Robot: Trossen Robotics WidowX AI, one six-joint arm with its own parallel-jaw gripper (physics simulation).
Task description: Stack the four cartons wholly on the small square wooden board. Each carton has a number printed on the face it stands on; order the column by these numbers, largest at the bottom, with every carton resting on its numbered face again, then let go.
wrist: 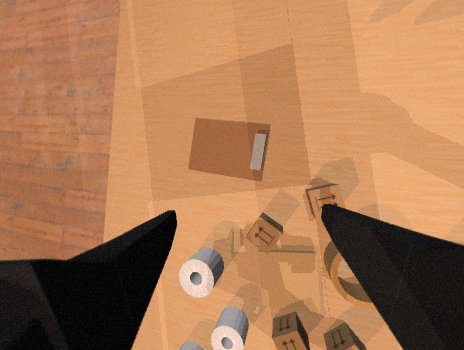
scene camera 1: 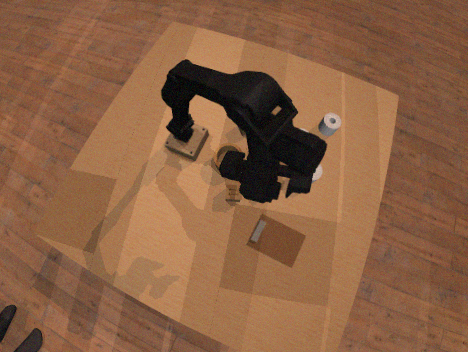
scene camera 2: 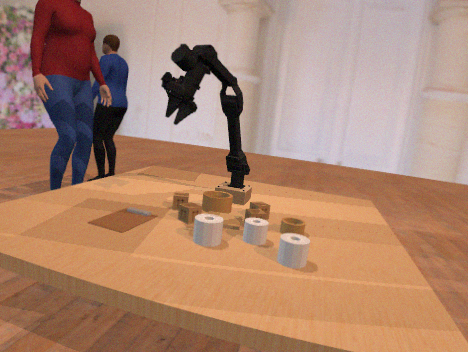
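My gripper is open and empty, high above the table. Four brown cartons with arrow marks stand apart from the board. One carton is partly behind a fingertip in the wrist view. A second carton is nearer the white rolls. A third and a fourth stand close together beyond the board. The small square wooden board lies flat, bearing no carton. No printed numbers are visible.
A brown clipboard lies beyond the cartons. White rolls stand near them. A large tan ring stands near the arm's base, and a smaller ring is at the right.
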